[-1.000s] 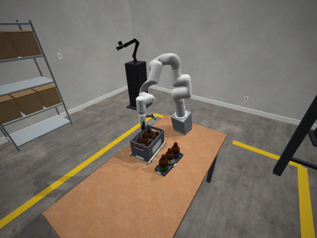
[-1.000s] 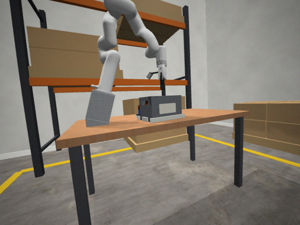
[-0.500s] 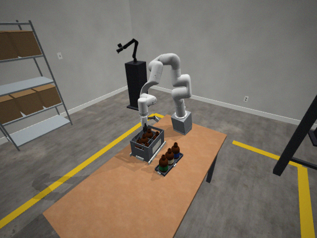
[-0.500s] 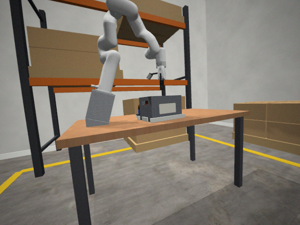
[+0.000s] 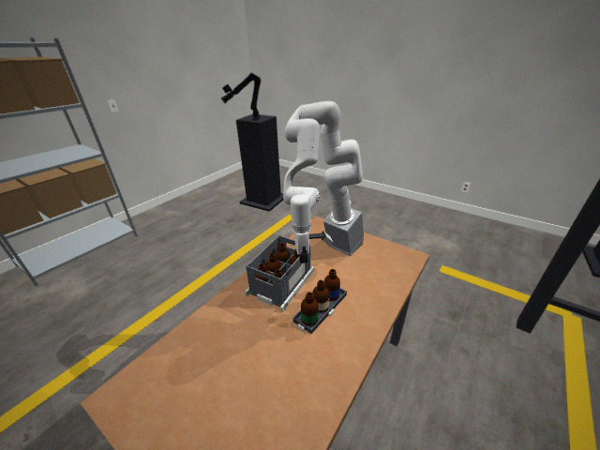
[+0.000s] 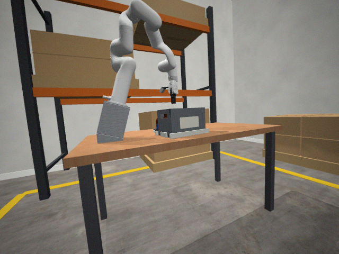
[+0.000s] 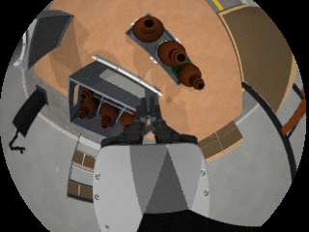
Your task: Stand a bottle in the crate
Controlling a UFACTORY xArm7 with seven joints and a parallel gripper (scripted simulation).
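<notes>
The bottle lies 20 mm ahead of my hand, 90 mm to the left of it and 160 mm below it. The rest, counted from my hand: crate (40 mm behind, 150 mm to the right, 160 mm below); dark tray (10 mm ahead, 90 mm to the left, 230 mm below).
</notes>
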